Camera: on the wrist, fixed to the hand. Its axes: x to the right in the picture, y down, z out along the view.
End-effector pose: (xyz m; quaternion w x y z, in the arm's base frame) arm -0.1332 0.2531 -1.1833 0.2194 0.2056 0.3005 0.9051
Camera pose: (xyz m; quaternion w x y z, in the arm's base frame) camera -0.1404 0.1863 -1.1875 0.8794 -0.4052 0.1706 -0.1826
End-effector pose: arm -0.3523 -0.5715 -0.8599 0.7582 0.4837 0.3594 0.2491
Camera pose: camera -0.4013 -0.5533 -0.8175 0.2364 -0.4303 0.5413 -0.6827
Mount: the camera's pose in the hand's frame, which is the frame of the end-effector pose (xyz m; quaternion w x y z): -0.0299 0.0476 -0.0370 0.0044 0.0604 -0.1024 0.9929
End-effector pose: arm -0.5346 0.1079 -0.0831 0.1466 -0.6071 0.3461 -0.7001
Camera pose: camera -0.5735 0.1038 -0.1379 0.7679 0.2781 0.5470 0.1837
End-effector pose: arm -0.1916 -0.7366 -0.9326 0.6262 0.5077 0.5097 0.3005
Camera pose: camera -0.2288 -0.7367 -0.8765 0.2741 -0.5769 0.5478 -0.5403
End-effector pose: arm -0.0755 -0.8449 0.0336 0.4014 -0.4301 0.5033 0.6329
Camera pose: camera -0.1059 -0.8916 0.0713 0.5491 -0.5869 -0.4264 -0.4150
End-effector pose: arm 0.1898 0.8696 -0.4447 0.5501 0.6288 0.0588 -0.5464
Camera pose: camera 0.2331 0.8949 -0.3998 0.5130 0.0384 -0.7134 0.4758
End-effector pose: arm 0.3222 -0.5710 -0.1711 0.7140 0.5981 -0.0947 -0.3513
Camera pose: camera 0.3393 -0.5217 -0.1286 0.3061 -0.0842 -0.6886 0.6519
